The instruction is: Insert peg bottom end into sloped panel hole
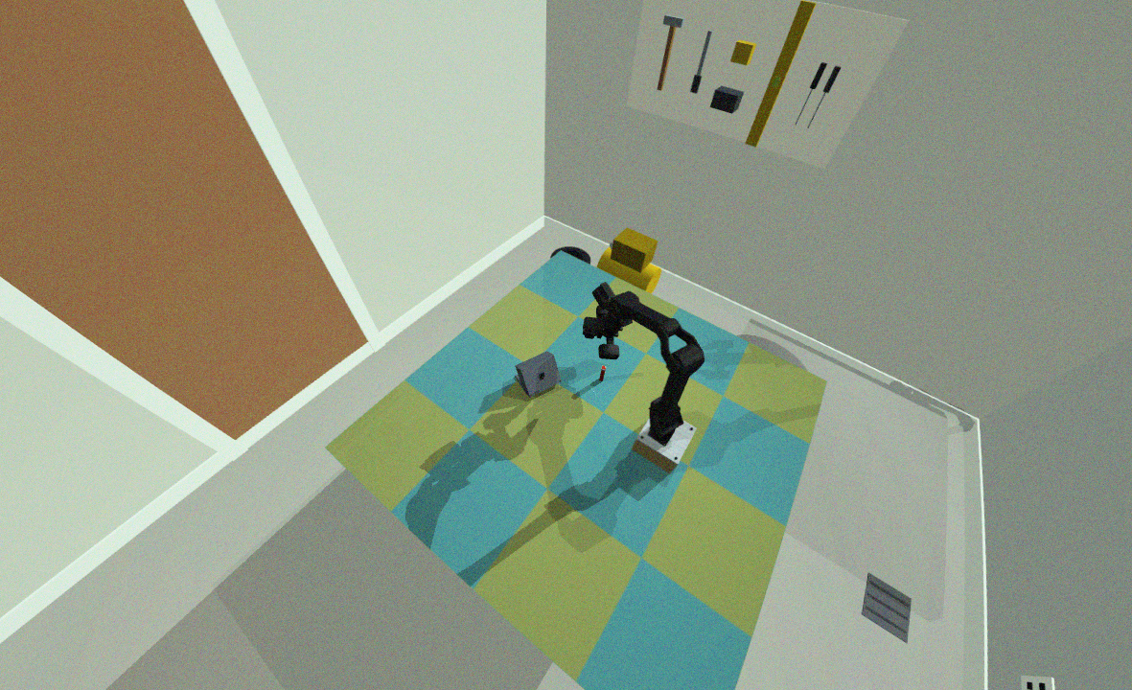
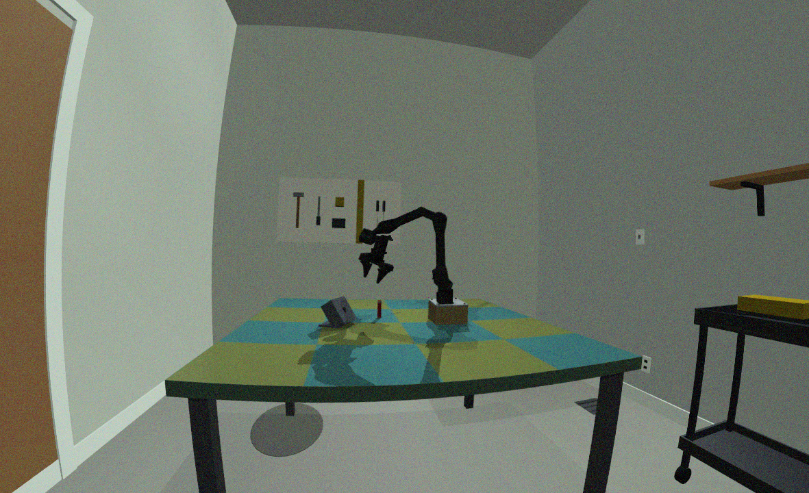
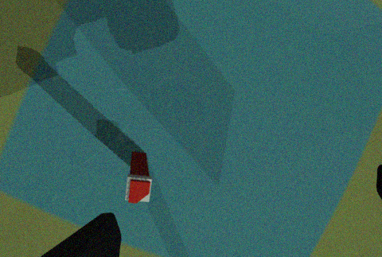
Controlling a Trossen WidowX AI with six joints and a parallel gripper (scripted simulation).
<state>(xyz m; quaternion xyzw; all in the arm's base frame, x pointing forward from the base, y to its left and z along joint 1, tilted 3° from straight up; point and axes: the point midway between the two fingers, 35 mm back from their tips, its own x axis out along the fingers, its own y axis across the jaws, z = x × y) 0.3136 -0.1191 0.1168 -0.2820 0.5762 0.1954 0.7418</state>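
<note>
Now: gripper tip 11 cm above the red square-sided peg, 4 cm past it and 2 cm to the right of it. The rest, counted from my gripper tip: grey sloped panel 17 cm to the left, 13 cm ahead, 12 cm below.
</note>
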